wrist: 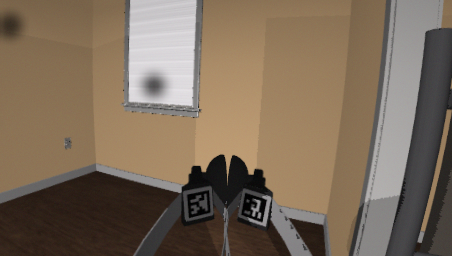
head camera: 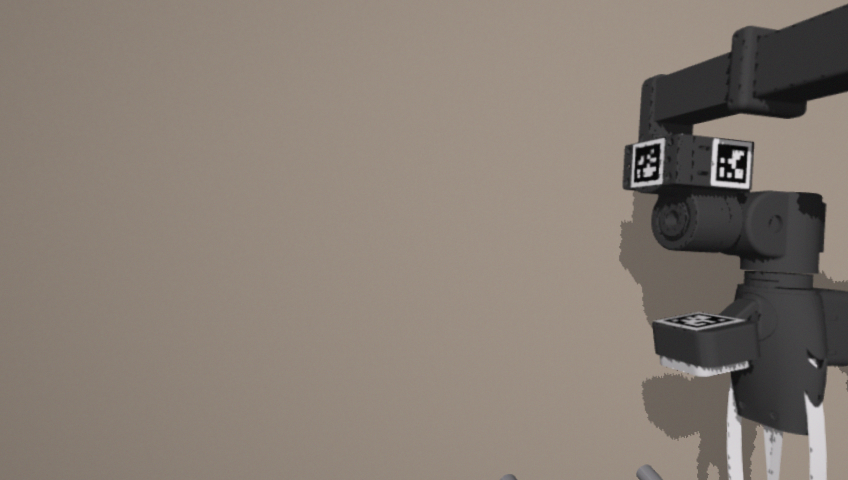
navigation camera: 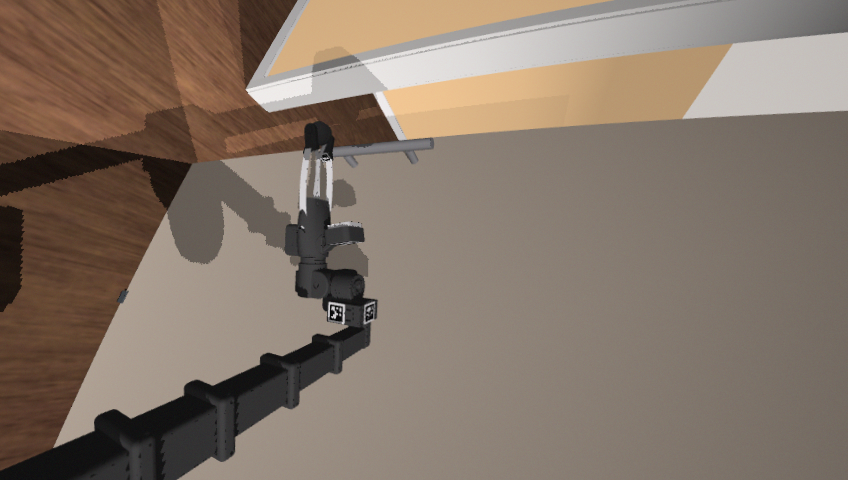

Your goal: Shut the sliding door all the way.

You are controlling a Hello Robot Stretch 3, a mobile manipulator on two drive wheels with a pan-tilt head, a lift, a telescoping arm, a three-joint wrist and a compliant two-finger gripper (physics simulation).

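Places are measured from the robot's base along level axes (x up, y left, z back), in millimetres.
Pixels of known places: gripper, fingertip midpoint: (wrist: pixel 226 172) (navigation camera: pixel 320 122).
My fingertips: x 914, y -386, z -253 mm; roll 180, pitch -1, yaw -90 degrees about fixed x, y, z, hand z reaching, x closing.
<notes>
Ahead of a thing's pixels: the offset from my fingertips to its top centre. "*": to the spot under its first point. Level surfaces: height alone.
The sliding door @(* dz +250, dx +326, dy -155 mm) (head camera: pixel 297 237) (navigation camera: pixel 565 267) is a flat grey-brown panel. A grey bar handle @(* dz -18, dx +28, dy -187 mm) (navigation camera: pixel 386 147) (wrist: pixel 425 145) stands off it on short posts; the tops of two posts show at the bottom edge of the head view. My gripper (navigation camera: pixel 319 133) (wrist: pixel 226 172) is shut and holds nothing, its dark fingertips close together. In the navigation view the fingertips overlap the left end of the handle. In the wrist view the handle is upright, to the right of the fingertips. Whether they touch it I cannot tell. The fingertips are cut off in the head view.
A white door frame @(* dz -451, dx -11, dy -544 mm) (navigation camera: pixel 428 66) (wrist: pixel 402 100) runs beside the door's edge. Past it are tan walls (wrist: pixel 225 75), a window with a white blind (wrist: pixel 162 45) and a dark wooden floor @(dx -914 mm) (navigation camera: pixel 89 59) (wrist: pixel 115 215). My arm (navigation camera: pixel 249 386) reaches across in front of the door.
</notes>
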